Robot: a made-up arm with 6 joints. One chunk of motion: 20 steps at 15 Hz.
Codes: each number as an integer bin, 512 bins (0 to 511) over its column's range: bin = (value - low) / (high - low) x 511, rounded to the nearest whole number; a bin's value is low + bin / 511 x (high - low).
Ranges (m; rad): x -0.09..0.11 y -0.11..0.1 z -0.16..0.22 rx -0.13..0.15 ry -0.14..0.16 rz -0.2..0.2
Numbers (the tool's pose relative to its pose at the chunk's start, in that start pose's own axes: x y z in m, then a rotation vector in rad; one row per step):
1: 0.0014 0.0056 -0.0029 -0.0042 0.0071 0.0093
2: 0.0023 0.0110 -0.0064 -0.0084 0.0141 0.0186
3: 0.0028 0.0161 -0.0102 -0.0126 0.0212 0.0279
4: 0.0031 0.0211 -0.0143 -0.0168 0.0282 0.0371
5: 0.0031 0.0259 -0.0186 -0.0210 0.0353 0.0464
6: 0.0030 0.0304 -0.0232 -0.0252 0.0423 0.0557
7: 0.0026 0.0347 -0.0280 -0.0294 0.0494 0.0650
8: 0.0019 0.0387 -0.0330 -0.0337 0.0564 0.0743
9: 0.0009 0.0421 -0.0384 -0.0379 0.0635 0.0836
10: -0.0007 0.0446 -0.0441 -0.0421 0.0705 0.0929
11: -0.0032 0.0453 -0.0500 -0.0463 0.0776 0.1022
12: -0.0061 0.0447 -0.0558 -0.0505 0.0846 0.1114
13: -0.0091 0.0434 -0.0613 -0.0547 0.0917 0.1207
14: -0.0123 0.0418 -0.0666 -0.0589 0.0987 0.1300
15: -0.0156 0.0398 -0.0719 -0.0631 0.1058 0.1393
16: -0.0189 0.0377 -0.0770 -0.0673 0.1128 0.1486
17: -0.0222 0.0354 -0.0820 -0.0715 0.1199 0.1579
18: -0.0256 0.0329 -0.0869 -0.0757 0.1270 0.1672
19: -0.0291 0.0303 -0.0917 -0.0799 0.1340 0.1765
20: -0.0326 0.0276 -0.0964 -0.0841 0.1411 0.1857
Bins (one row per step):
1: 234 281 211 230 251 267
2: 236 294 207 222 262 279
3: 237 307 201 214 275 291
4: 238 319 196 207 287 303
5: 238 331 190 199 299 315
6: 238 342 184 191 311 327
7: 237 352 178 184 323 339
8: 235 362 171 176 335 350
9: 232 370 164 168 347 362
10: 228 376 156 160 359 374
11: 222 378 148 153 371 386
12: 214 376 140 145 383 398
13: 207 373 133 137 395 410
14: 199 369 126 130 407 422
15: 190 365 118 122 419 433
16: 182 359 112 114 431 445
17: 173 354 105 107 443 457
18: 165 348 98 99 455 469
19: 156 341 92 91 467 481
20: 147 335 86 84 479 493

